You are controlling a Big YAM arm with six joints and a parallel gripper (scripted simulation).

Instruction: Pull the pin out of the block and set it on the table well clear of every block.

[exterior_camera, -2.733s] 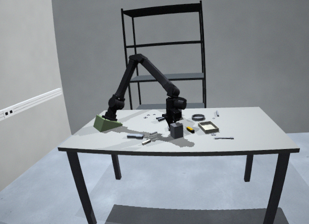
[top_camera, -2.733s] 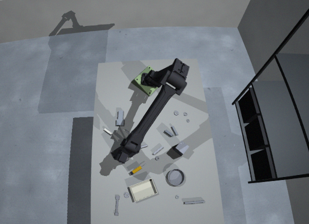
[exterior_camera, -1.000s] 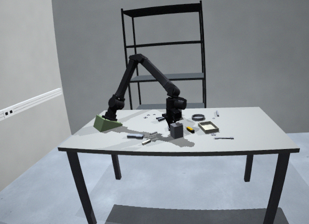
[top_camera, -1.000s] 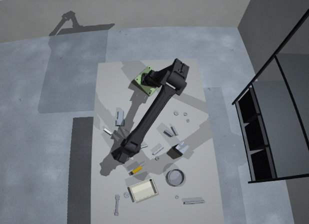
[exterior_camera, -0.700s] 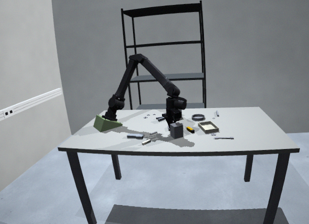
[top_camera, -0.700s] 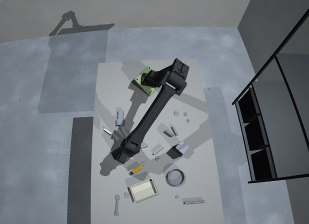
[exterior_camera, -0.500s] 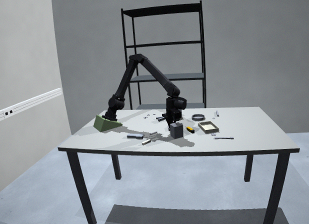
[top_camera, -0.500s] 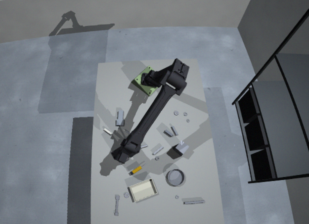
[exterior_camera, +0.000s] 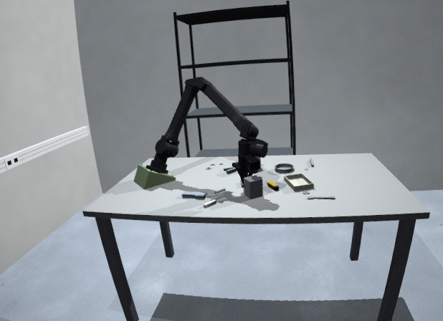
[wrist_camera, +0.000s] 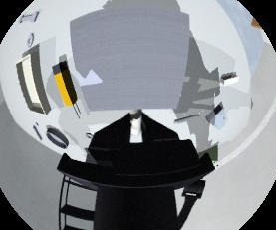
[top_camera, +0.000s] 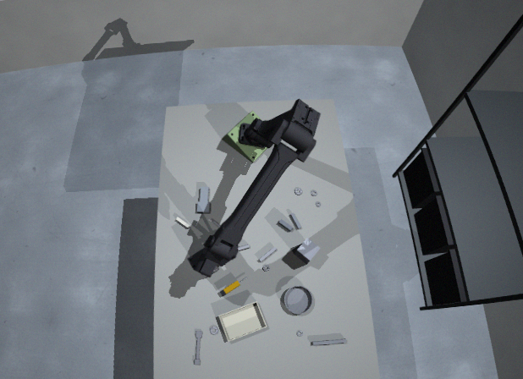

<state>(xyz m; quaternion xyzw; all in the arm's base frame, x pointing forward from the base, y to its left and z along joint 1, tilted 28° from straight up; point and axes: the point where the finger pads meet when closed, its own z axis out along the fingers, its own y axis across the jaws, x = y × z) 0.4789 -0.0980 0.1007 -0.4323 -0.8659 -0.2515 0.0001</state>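
The pale pin lies 2 cm ahead of my hand, 2 cm to the right of it and 1 cm above it. The rest, counted from my hand: white bar (10 cm behind, 18 cm to the right, 3 cm below); grey block (5 cm ahead, 5 cm to the right, 1 cm above); shallow cream tray (24 cm ahead, 9 cm to the left, 3 cm below).
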